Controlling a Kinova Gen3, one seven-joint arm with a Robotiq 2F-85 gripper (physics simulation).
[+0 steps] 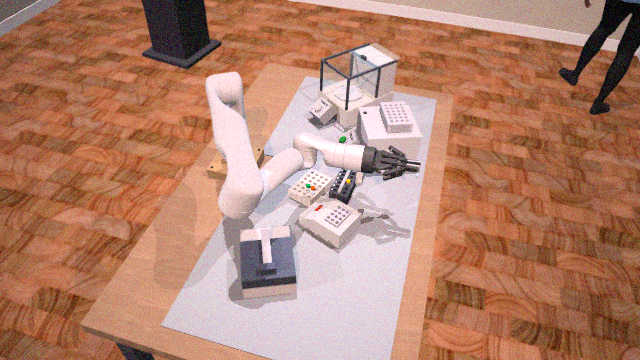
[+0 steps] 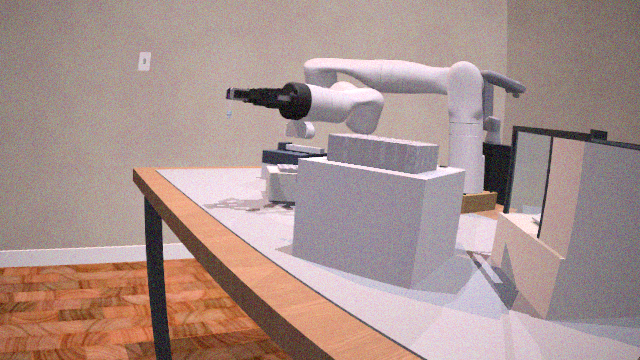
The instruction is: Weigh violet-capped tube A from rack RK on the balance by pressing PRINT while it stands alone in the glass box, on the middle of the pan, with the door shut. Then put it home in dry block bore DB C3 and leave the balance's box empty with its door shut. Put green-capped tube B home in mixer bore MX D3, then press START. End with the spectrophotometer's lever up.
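Observation:
My gripper (image 1: 415, 166) (image 2: 229, 93) is shut on a small clear tube, tube A (image 2: 229, 114), which hangs upright below the level fingertips, high over the table's right side; its cap is mostly hidden, with a dark violet tint. Green-capped tube B (image 1: 307, 185) stands in the cream rack (image 1: 296, 192), beside an orange cap. The balance (image 1: 348, 78) has a bare pan; its door state is unclear. The mixer (image 1: 387, 137) (image 2: 360, 215) carries a bored block. The dry block (image 1: 327, 227) has a red display. The spectrophotometer's lever (image 1: 266, 245) (image 2: 305, 148) lies low along its dark top.
A dark rack (image 1: 336, 193) with a yellow cap stands between the cream rack and my forearm. A green button (image 1: 342, 139) shows behind the forearm. A small sloped button box (image 1: 321, 110) stands by the balance. The table's edge (image 2: 235, 260) runs below the gripper's side.

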